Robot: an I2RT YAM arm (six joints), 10 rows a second.
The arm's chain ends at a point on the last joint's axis. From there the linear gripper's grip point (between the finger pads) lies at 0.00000 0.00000 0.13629 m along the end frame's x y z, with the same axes.
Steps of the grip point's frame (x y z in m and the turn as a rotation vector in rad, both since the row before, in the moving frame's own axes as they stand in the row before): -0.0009, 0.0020, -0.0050, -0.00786, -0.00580, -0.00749; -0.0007, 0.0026, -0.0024, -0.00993, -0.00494, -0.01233; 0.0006, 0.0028, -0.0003, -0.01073, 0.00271, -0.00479; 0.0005, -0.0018, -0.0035, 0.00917, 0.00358, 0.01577; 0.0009, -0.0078, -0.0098, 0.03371, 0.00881, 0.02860
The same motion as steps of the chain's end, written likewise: -0.0001, 0.0009, -0.0050, -0.00786, -0.00580, -0.00749; 0.0000, 0.0012, -0.0024, -0.00993, -0.00494, -0.01233; 0.0002, 0.0013, -0.0003, -0.01073, 0.00271, -0.00479; 0.0000, -0.0006, -0.0035, 0.00917, 0.00358, 0.01577; -0.0004, -0.0032, -0.0097, 0.03371, 0.00881, 0.02860
